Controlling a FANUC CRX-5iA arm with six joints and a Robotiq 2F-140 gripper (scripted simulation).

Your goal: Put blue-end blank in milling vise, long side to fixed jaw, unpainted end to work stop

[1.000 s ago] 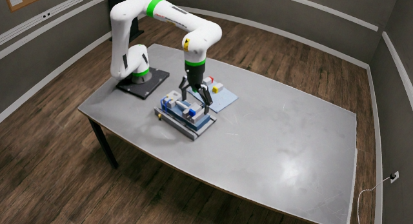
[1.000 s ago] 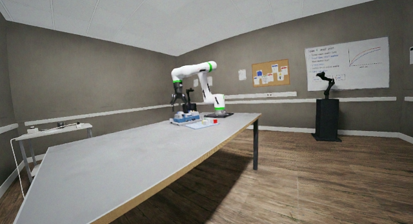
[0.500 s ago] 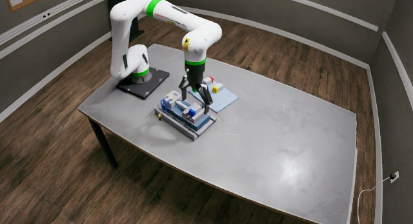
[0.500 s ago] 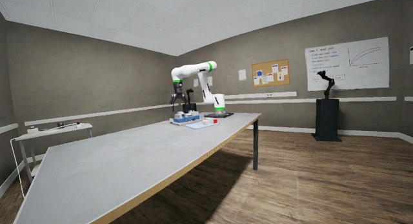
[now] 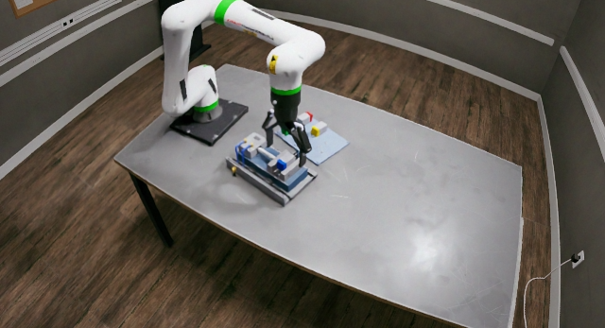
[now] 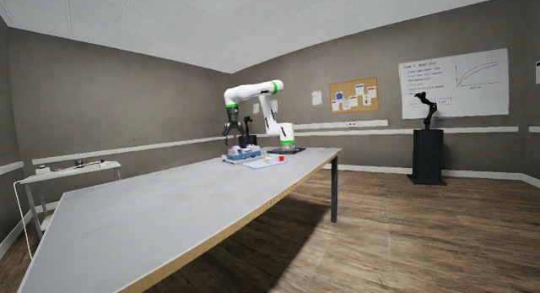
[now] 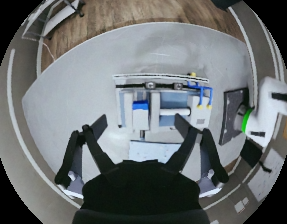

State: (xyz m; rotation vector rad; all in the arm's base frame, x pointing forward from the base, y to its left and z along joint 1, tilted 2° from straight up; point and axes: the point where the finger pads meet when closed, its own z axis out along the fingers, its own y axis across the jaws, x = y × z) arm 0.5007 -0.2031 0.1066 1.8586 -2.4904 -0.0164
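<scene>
The plain end block lies 60 mm below my hand, 30 mm ahead of it and 10 mm to the right of it. From my hand the other things lie so: yellow-ended blank: 300 mm to the left, 120 mm below, 20 mm ahead; red-ended blank: 340 mm to the left, 120 mm below, 60 mm behind; light blue plate: 260 mm to the left, 140 mm below.
</scene>
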